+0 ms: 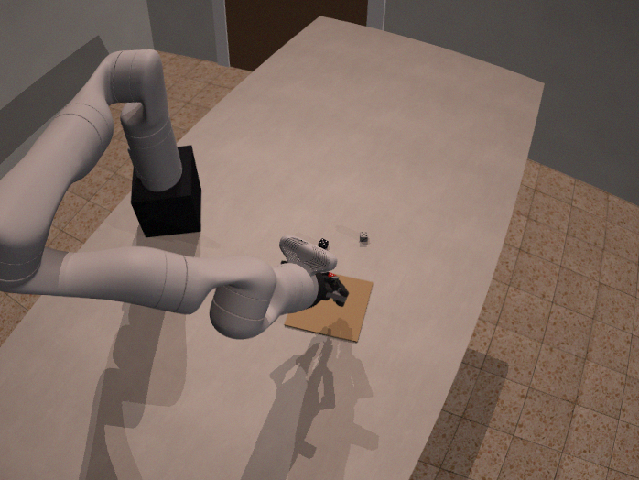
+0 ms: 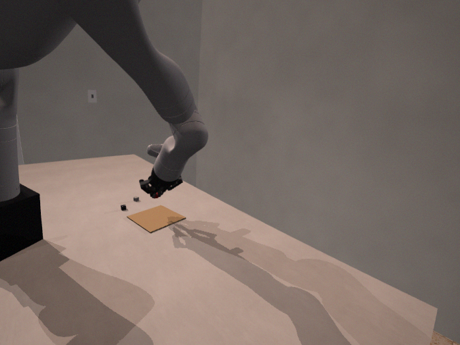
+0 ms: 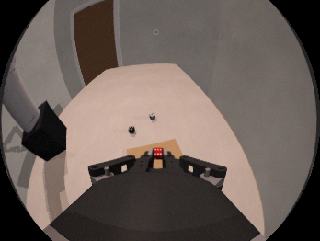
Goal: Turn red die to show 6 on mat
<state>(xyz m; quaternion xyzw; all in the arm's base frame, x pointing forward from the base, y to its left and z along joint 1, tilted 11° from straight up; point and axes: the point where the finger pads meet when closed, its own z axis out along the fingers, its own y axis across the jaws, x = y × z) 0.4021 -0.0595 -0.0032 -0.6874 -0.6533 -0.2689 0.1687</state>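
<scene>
Right now my hand is 1 cm to the right of the tan mat and 9 cm above it. Round my hand: black die 7 cm behind, 14 cm to the left, 9 cm below; then grey die 19 cm to the left, 9 cm below; then red die 1 cm to the left, 2 cm below.
</scene>
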